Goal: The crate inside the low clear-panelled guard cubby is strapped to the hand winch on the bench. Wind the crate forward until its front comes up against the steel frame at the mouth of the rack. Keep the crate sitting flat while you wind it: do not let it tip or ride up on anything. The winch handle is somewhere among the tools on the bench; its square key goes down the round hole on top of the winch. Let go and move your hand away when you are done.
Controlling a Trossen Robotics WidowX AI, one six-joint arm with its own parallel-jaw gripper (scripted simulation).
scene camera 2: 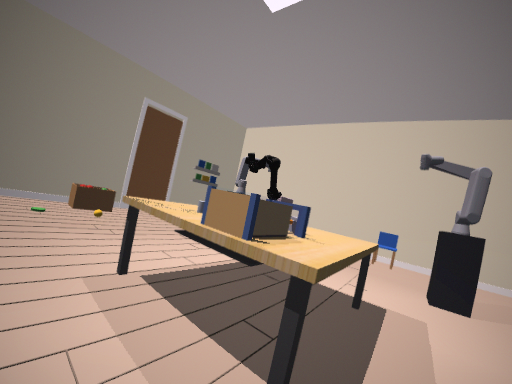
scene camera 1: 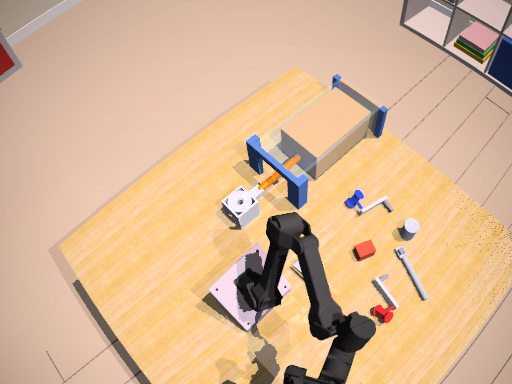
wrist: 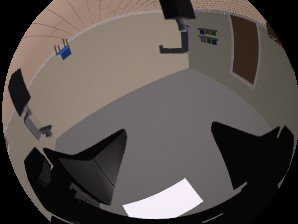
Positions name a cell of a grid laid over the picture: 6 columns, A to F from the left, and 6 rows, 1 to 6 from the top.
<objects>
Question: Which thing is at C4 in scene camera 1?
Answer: A winch.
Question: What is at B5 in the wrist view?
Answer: My gripper.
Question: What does my gripper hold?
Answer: Nothing.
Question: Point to a guard cubby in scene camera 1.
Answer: D3
</objects>
